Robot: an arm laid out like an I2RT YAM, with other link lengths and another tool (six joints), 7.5 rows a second.
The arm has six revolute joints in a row. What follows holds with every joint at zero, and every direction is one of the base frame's.
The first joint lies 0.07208 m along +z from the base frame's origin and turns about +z.
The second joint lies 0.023 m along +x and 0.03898 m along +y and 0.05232 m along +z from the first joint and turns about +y.
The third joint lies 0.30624 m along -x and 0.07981 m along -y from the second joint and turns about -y.
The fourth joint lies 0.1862 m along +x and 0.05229 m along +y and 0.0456 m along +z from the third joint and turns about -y.
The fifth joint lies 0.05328 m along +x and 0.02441 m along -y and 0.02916 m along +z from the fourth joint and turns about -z.
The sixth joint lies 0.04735 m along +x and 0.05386 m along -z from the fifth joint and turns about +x.
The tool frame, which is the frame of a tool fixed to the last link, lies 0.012 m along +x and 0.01 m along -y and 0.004 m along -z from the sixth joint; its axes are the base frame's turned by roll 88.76, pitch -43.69 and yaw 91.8 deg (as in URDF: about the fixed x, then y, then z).
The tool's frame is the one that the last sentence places.
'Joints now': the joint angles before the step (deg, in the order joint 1, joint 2, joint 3, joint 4, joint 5, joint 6). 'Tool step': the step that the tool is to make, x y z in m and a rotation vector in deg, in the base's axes. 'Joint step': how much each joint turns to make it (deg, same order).
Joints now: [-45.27, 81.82, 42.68, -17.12, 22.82, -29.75]
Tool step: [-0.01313, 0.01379, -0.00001, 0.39, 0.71, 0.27]
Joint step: [0.16, -3.75, -2.48, -1.96, 0.13, -0.23]
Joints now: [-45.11, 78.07, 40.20, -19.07, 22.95, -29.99]
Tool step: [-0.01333, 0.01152, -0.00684, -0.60, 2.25, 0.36]
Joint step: [-0.02, -2.80, -4.09, 0.74, 1.49, -1.54]
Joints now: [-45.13, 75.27, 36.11, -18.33, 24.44, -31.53]
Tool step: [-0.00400, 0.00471, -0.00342, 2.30, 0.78, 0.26]
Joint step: [-0.20, -0.37, -0.69, -1.93, -1.15, 0.18]
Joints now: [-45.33, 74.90, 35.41, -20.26, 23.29, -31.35]
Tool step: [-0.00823, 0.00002, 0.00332, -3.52, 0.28, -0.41]
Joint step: [-1.86, -2.35, -1.13, 2.31, 1.47, -2.88]
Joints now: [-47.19, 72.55, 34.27, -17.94, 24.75, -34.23]
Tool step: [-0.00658, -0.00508, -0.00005, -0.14, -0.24, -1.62]
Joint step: [-3.73, 0.06, -0.07, 1.15, -1.26, -1.86]
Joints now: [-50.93, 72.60, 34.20, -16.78, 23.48, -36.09]
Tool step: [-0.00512, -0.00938, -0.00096, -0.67, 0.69, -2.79]
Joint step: [-3.64, 1.56, 0.21, 2.01, 0.29, -1.36]
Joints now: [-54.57, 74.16, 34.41, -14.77, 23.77, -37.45]
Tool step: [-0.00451, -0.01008, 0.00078, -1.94, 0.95, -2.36]
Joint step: [-3.09, 1.35, 0.28, 2.91, 1.07, -1.86]
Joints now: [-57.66, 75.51, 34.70, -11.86, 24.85, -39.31]
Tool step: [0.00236, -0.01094, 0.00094, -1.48, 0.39, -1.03]
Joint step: [-1.04, 2.13, 1.02, 2.49, 0.87, -0.77]
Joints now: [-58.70, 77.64, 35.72, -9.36, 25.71, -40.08]
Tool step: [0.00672, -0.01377, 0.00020, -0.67, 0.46, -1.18]
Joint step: [-0.10, 3.38, 2.07, 1.45, 1.26, 0.42]
